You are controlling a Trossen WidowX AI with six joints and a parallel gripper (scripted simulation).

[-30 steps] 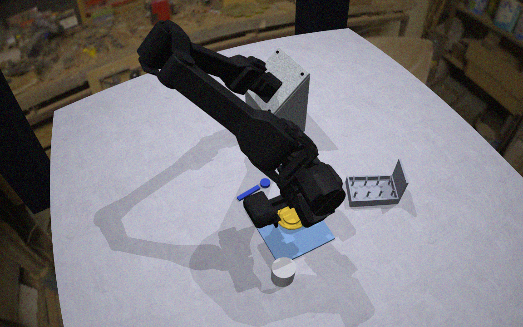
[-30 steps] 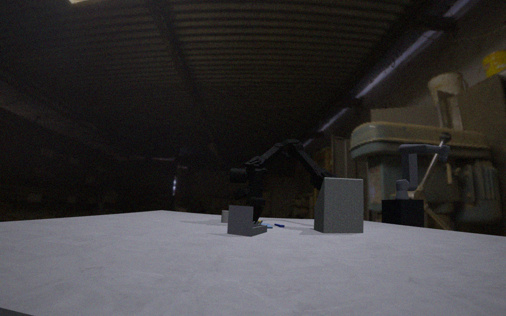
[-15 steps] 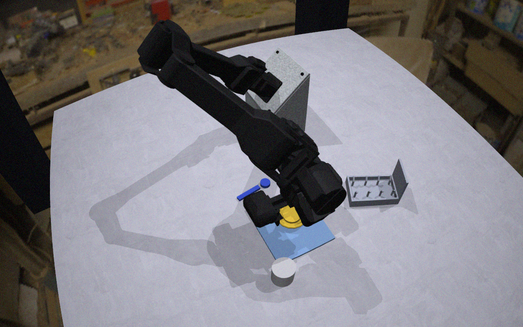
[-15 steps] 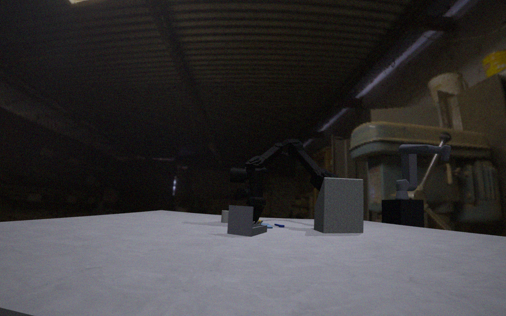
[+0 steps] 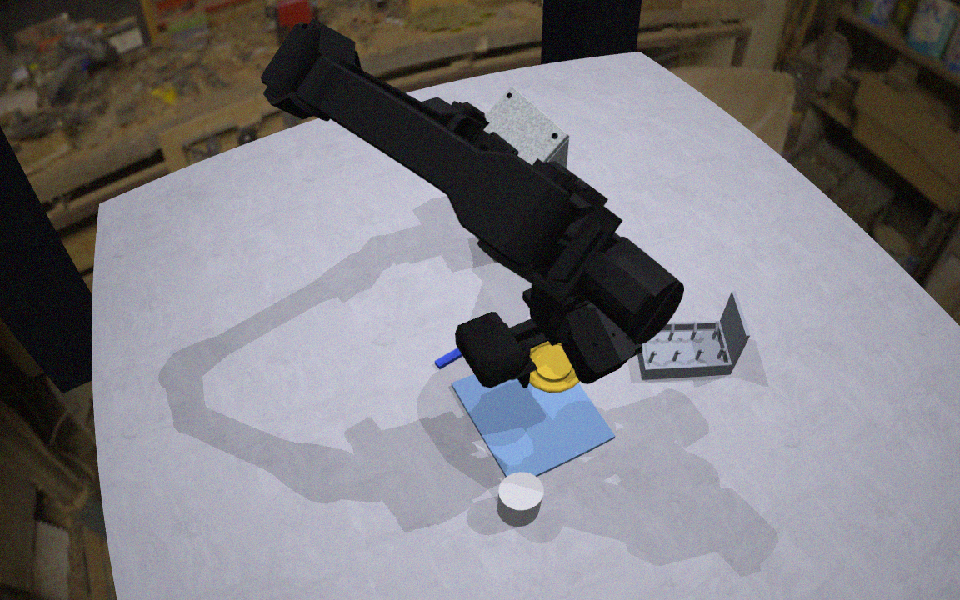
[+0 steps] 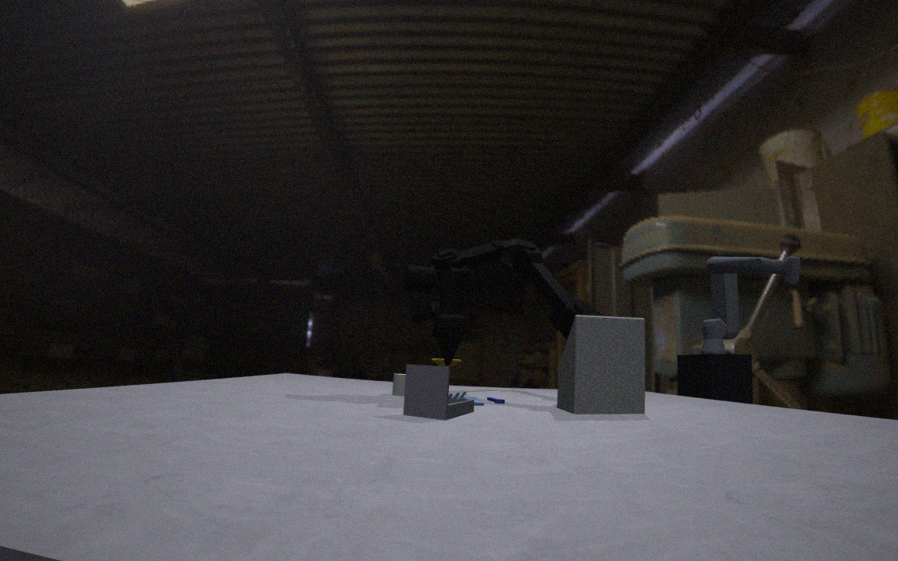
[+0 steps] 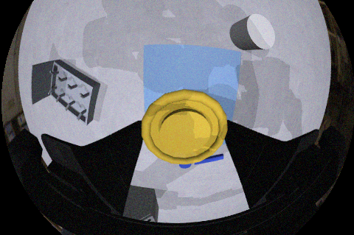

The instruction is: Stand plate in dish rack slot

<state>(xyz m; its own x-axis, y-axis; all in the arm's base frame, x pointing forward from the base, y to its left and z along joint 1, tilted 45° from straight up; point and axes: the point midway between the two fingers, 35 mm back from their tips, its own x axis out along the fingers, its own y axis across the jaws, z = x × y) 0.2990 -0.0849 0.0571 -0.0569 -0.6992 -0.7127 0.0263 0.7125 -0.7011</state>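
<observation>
Now: the grey dish rack 200 mm to the left of my gripper tip, 60 mm below it and 20 mm ahead of it. Round my gripper tip: light blue mat 80 mm below, 10 mm to the right; white cup 90 mm to the right, 90 mm ahead, 50 mm below; yellow plate 10 mm above.
</observation>
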